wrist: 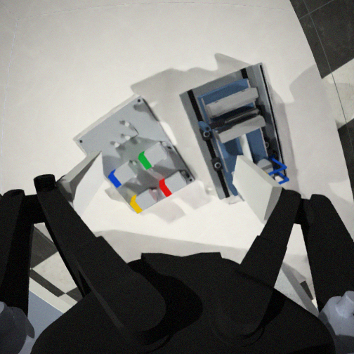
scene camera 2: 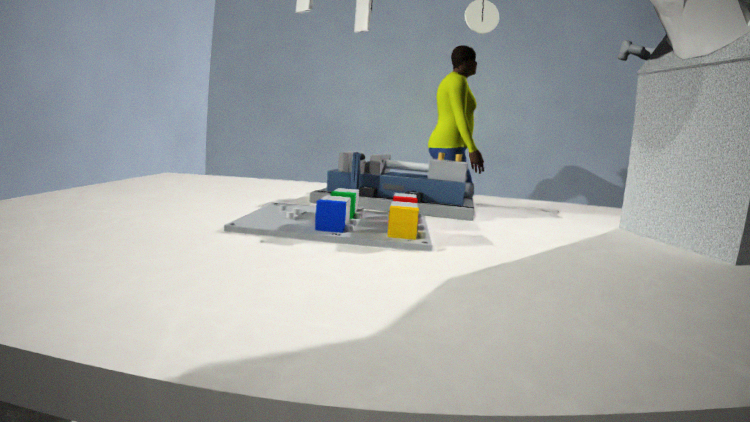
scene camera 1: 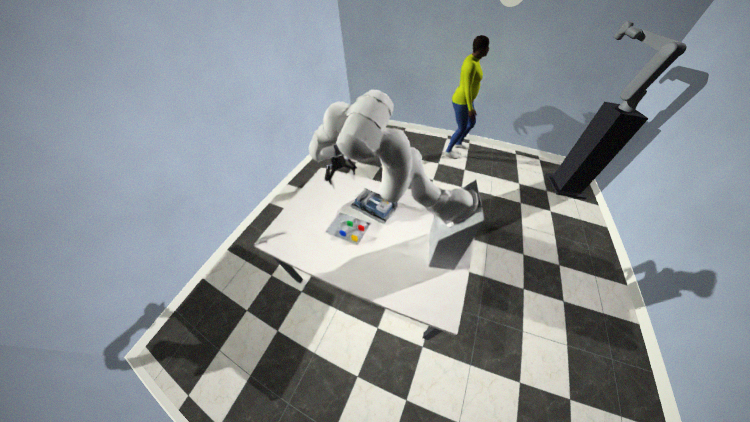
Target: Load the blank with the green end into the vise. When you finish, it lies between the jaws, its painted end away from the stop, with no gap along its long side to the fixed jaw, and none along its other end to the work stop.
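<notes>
The blank with the green end lies on the grey plate, its green end toward the blue-ended blank in the wrist view. The vise stands beside the plate. Its two grey jaws stand apart, with no blank visible between them; the end jaw is farther from the screw. A blue upright piece stands at the side of the jaw gap. My gripper is open and empty, high above the table.
Blanks with blue, red and yellow ends lie near the green one. Small pegs stand on the plate. A person stands behind the table.
</notes>
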